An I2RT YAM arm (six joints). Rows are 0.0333 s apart.
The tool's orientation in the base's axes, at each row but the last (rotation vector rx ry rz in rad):
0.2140 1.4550 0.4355
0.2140 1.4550 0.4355
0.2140 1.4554 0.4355
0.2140 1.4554 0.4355
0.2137 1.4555 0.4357
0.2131 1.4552 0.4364
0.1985 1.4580 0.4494
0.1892 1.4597 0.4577
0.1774 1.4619 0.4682
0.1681 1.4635 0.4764
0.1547 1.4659 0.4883
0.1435 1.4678 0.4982
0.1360 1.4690 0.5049
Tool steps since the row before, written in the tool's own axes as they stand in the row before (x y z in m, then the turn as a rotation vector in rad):
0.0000 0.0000 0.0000 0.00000 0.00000 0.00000
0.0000 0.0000 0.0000 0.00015 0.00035 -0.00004
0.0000 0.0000 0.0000 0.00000 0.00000 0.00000
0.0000 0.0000 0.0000 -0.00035 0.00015 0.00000
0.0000 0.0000 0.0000 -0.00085 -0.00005 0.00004
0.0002 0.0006 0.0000 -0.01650 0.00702 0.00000
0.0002 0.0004 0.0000 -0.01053 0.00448 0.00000
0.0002 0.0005 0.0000 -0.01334 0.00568 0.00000
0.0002 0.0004 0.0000 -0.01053 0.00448 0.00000
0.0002 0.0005 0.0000 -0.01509 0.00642 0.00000
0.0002 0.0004 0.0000 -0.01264 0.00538 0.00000
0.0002 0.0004 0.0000 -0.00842 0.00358 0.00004
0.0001 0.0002 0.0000 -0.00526 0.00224 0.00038
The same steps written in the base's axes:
0.0000 0.0000 0.0000 0.00000 0.00000 0.00000
0.0000 0.0000 0.0000 -0.00009 0.00037 0.00000
0.0000 0.0000 0.0000 0.00000 0.00000 0.00000
0.0000 0.0000 0.0000 -0.00004 -0.00001 0.00038
0.0000 0.0000 0.0000 0.00000 -0.00039 0.00076
-0.0001 0.0006 0.0001 -0.00202 -0.00044 0.01781
-0.0001 0.0004 0.0000 -0.00129 -0.00028 0.01137
-0.0001 0.0005 0.0000 -0.00163 -0.00035 0.01440
-0.0001 0.0004 0.0000 -0.00129 -0.00028 0.01137
-0.0001 0.0005 0.0000 -0.00185 -0.00040 0.01629
-0.0001 0.0004 0.0000 -0.00155 -0.00034 0.01365
-0.0001 0.0004 0.0000 -0.00099 -0.00022 0.00909
0.0000 0.0002 0.0000 -0.00027 -0.00006 0.00572

